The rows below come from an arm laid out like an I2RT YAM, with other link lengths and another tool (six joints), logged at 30 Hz.
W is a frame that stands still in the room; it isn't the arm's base.
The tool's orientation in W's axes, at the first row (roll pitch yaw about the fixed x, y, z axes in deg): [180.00, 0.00, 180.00]
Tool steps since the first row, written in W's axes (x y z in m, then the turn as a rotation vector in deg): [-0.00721, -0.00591, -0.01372, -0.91, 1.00, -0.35]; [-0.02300, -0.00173, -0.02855, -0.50, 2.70, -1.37]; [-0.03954, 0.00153, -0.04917, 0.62, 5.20, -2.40]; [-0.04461, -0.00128, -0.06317, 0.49, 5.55, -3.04]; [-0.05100, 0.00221, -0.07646, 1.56, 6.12, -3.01]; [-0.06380, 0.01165, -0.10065, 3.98, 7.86, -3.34]
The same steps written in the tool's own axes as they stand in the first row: [0.00721, -0.00591, 0.01372, 0.91, 1.00, 0.35]; [0.02300, -0.00173, 0.02855, 0.50, 2.70, 1.37]; [0.03954, 0.00153, 0.04917, -0.62, 5.20, 2.40]; [0.04461, -0.00128, 0.06317, -0.49, 5.55, 3.04]; [0.05100, 0.00221, 0.07646, -1.56, 6.12, 3.01]; [0.06380, 0.01165, 0.10065, -3.98, 7.86, 3.34]
